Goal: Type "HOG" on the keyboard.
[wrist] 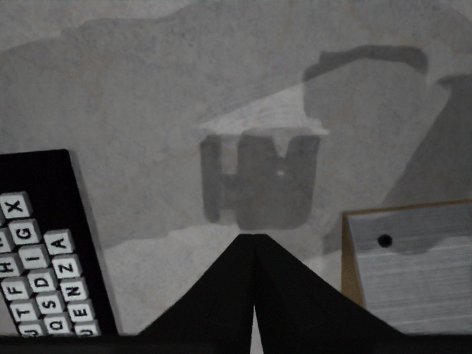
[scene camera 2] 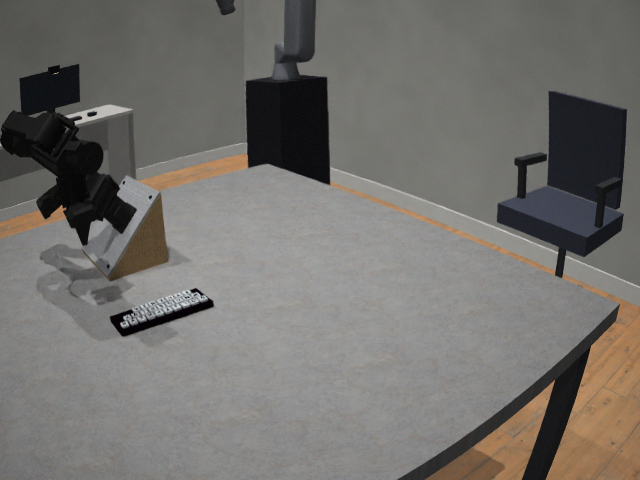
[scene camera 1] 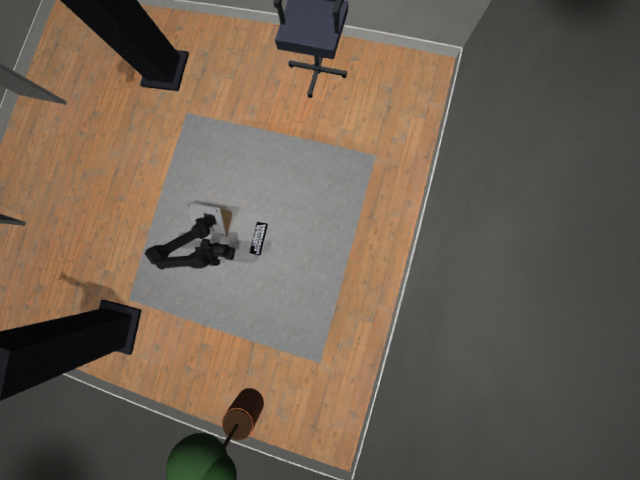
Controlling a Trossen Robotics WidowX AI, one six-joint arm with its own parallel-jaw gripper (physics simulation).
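Places are measured from the arm's base along level axes (x right, y ahead, z up), in millimetres.
Pixels of known places: gripper, fingertip midpoint: [wrist: 252, 247] [scene camera 2: 84, 244]; arm's base, link origin: [scene camera 2: 124, 218] [scene camera 1: 210, 218].
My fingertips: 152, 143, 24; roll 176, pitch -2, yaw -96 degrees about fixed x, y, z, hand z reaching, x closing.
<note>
For each thing: its top centre in the pictures, then the offset to it from my fingertips, as dx, dy, dz. Level surfaces: height alone.
- small black keyboard, top centre: [wrist: 47, 299] [scene camera 2: 159, 306] [scene camera 1: 258, 238] -95, +139, -104
- H key, top centre: [wrist: 5, 267] -66, +157, -104
- grey table, surface height: dz -122
The small black keyboard [scene camera 1: 258, 238] [scene camera 2: 116, 319] [wrist: 40, 167] with white lettered keys lies flat on the grey table. In the wrist view it is at the left, partly cut off. Its G key [wrist: 23, 233] and H key [wrist: 6, 267] show there; I cannot make out an O key. My gripper [scene camera 2: 85, 242] [wrist: 252, 247] is shut and empty, fingertips together and pointing down. It is above the table, apart from the keyboard, on the side toward the arm's wedge mount. In scene camera 1 the fingertips are hard to make out.
The wedge mount [scene camera 1: 226, 221] [scene camera 2: 144, 245] [wrist: 415, 295], a metal plate on a wooden block, carries the arm's base and stands near the gripper. The grey table [scene camera 1: 299, 180] [scene camera 2: 361, 335] bears both. A blue chair [scene camera 1: 311, 31] [scene camera 2: 560, 211] and dark pedestals stand beyond the table.
</note>
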